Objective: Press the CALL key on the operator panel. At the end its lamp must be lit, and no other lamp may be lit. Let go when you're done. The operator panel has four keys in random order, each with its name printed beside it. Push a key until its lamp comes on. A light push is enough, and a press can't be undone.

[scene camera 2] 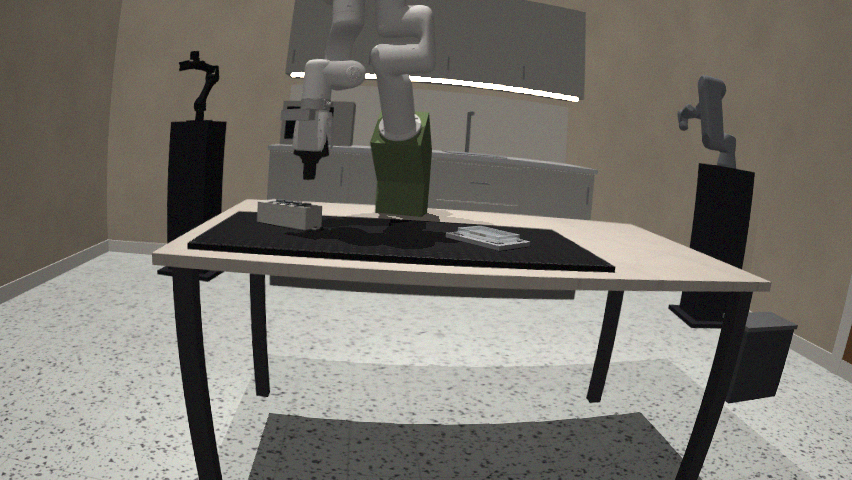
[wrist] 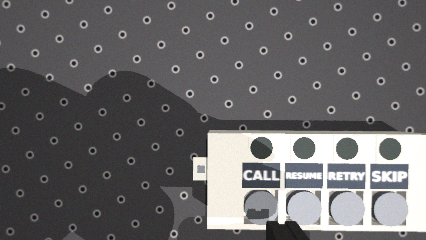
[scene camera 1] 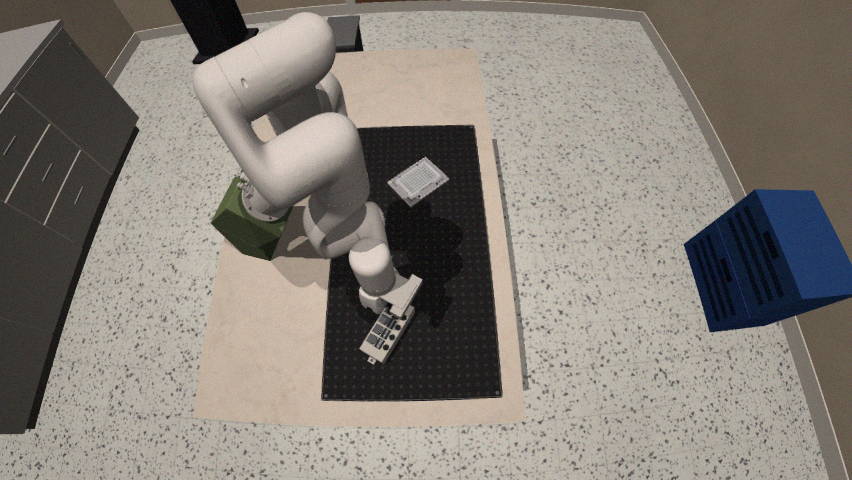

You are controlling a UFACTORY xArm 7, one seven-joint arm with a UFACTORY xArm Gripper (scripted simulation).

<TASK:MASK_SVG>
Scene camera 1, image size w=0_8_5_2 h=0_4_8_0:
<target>flat white well plate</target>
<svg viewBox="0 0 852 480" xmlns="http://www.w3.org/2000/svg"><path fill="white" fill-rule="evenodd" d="M426 161L423 161L395 181L397 186L410 199L413 199L442 178Z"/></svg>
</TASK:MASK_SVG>
